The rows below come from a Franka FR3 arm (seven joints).
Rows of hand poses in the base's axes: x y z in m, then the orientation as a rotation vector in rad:
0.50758, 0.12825, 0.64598, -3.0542, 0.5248, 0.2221
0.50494, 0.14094, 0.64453, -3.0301, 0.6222, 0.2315
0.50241, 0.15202, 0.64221, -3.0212, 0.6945, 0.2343
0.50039, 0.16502, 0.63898, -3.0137, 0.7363, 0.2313
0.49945, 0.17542, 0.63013, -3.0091, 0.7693, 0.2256
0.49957, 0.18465, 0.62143, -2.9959, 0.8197, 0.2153
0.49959, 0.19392, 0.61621, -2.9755, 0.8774, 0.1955
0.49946, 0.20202, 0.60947, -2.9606, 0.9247, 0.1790
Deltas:
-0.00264, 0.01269, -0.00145, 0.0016, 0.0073, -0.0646
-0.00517, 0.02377, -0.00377, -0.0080, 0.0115, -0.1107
-0.00719, 0.03677, -0.00700, -0.0122, 0.0107, -0.1377
-0.00813, 0.04717, -0.01585, -0.0173, 0.0082, -0.1588
-0.00801, 0.05640, -0.02455, -0.0200, 0.0028, -0.1924
-0.00799, 0.06567, -0.02977, -0.0196, -0.0091, -0.2322
-0.00812, 0.07377, -0.03651, -0.0220, -0.0186, -0.2644

